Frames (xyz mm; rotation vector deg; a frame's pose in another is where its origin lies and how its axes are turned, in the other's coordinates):
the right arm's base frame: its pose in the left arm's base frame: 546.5 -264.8 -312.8 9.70 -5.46 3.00
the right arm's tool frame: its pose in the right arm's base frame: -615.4 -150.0 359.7 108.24 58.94 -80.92
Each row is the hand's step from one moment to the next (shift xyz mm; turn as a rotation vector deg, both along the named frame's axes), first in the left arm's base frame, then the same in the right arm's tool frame.
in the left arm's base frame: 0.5 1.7 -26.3 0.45 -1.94 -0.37
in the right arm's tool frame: 24.1 0.0 10.8 -0.37 1.37 1.45
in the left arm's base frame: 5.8 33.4 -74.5 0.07 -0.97 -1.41
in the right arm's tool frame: 80.9 -10.5 6.8 0.86 0.57 1.37
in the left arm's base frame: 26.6 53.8 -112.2 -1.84 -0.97 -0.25
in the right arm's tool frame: 127.2 -2.1 -0.5 -0.59 -1.10 1.68
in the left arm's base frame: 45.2 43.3 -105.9 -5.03 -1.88 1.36
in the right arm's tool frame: 121.4 19.2 -3.9 -3.09 -3.43 3.06
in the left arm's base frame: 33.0 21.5 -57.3 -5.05 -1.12 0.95
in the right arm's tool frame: 66.8 18.7 -4.5 -2.42 -3.82 2.68
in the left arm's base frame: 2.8 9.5 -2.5 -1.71 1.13 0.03
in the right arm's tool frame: 6.7 -2.3 -7.3 0.06 -2.05 -0.10
